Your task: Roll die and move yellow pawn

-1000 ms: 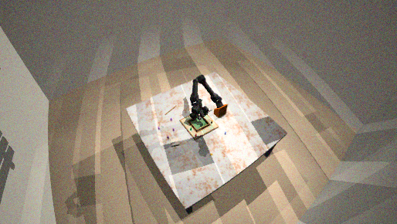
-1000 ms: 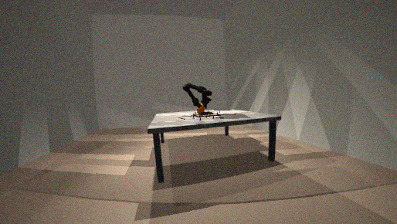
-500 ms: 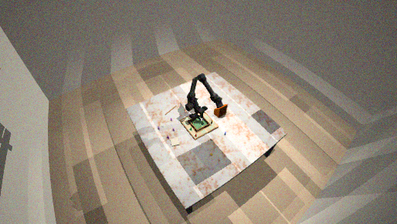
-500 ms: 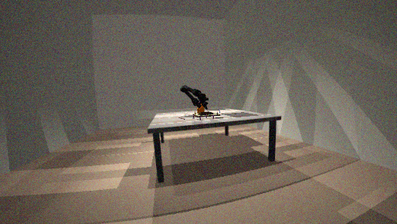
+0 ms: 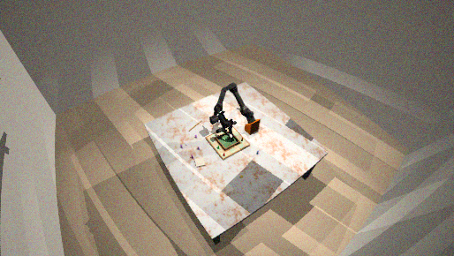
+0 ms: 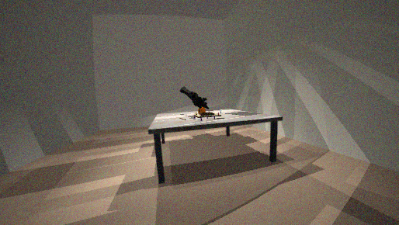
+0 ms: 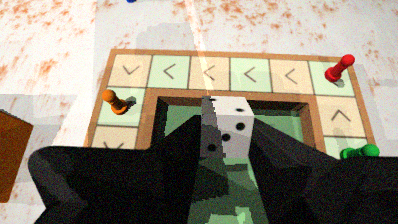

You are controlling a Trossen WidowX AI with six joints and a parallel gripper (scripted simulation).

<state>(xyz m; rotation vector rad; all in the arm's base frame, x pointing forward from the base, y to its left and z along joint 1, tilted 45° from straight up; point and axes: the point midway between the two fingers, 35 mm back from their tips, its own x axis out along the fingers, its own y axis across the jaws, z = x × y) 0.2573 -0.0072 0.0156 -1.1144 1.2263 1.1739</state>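
The yellow pawn lies 13 cm to the right of my gripper tip, 11 cm behind it and 6 cm below it. Round my gripper tip: orange pawn (10 cm behind, 6 cm below, 5 cm to the left); green tray (8 cm below, 3 cm to the right, 1 cm ahead); grey die (right at my gripper tip).
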